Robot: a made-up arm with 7 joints.
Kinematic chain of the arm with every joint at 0, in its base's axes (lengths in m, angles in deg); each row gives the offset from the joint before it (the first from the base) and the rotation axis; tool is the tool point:
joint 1: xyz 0 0 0.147 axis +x
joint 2: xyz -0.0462 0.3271 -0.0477 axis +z
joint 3: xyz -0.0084 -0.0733 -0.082 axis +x
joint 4: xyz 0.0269 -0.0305 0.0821 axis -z
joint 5: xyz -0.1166 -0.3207 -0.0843 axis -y
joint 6: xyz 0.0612 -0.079 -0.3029 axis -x
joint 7: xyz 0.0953 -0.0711 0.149 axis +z
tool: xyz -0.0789 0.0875 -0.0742
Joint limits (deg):
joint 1: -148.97..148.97
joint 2: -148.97..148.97
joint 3: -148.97..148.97
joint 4: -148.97..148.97
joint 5: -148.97..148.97
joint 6: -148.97..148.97
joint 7: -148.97..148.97
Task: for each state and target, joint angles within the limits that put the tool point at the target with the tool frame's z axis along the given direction. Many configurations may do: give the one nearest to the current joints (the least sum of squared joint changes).
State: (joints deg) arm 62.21 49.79 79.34 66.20 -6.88 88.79 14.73
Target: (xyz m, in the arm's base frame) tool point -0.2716 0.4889 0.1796 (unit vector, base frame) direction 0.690 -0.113 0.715
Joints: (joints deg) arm 68.18 33.36 62.60 68.29 29.24 86.96 9.79
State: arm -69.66 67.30 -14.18 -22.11 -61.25 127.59 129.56
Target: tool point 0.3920 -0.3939 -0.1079 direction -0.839 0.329 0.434
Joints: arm -93.62 91.13 19.56 -25.61 -86.74 90.31 110.36
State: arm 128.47 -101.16 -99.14 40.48 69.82 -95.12 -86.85
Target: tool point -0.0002 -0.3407 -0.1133 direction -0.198 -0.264 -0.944
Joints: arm 144.75 -102.76 -93.59 13.44 72.57 -126.47 -89.57
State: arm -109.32 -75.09 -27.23 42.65 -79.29 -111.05 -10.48
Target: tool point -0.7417 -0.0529 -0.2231 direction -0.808 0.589 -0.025
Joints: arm -104.32 -63.44 -38.17 -0.93 -84.31 -105.64 -45.82
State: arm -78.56 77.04 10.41 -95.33 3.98 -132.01 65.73
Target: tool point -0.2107 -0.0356 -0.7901 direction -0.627 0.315 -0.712
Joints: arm -57.67 97.53 9.71 -121.44 -5.61 -101.64 64.95
